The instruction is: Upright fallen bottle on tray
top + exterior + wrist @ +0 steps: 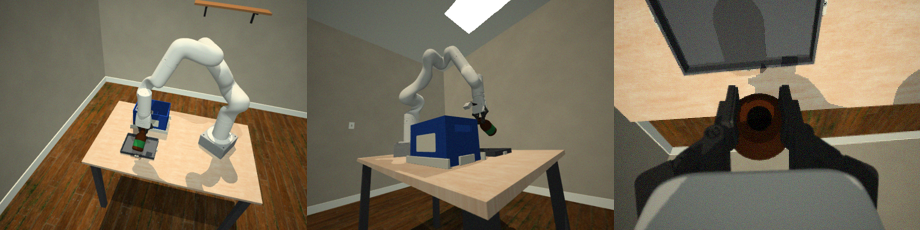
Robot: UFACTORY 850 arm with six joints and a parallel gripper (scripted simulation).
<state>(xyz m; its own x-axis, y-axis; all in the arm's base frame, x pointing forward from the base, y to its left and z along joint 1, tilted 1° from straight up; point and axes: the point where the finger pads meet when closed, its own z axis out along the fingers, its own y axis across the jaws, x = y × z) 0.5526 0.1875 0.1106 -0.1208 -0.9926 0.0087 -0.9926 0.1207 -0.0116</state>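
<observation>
Right now the bottle is 10 mm ahead of my hand, 50 mm to the left of it and 30 mm below it. Round my hand: dark tray: 20 mm ahead, 30 mm to the right, 190 mm below; blue crate: 10 mm behind, 320 mm to the right, 120 mm below.
</observation>
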